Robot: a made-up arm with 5 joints.
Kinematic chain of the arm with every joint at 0, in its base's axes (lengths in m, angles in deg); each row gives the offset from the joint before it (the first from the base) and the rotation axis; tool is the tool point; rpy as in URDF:
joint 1: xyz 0 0 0.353 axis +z
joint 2: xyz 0 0 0 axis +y
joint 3: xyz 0.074 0 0.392 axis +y
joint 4: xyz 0.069 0 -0.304 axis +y
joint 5: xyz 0.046 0 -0.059 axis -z
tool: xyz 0 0 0 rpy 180 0 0
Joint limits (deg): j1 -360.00..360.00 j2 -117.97..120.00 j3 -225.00..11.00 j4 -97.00..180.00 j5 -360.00..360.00
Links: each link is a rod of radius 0.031 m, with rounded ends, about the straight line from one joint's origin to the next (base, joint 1, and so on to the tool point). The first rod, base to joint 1, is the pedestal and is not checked.
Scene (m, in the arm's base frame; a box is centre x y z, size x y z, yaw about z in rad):
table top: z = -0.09
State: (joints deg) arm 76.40 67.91 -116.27 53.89 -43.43
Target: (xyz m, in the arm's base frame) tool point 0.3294 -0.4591 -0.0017
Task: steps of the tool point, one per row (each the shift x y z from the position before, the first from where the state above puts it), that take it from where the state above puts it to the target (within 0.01 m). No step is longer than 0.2 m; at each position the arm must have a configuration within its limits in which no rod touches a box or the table.
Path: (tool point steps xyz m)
1: 0.1613 -0.0730 -0.0280
2: 0.1346 -0.1104 -0.0270
3: 0.0996 -0.1391 -0.0264
4: 0.0591 -0.1569 -0.0256
5: 0.0159 -0.1631 -0.0246
6: -0.0262 -0.1578 -0.0236
7: -0.0646 -0.1418 -0.0227
8: -0.0963 -0.1165 -0.0216
9: -0.1196 -0.0849 -0.0205

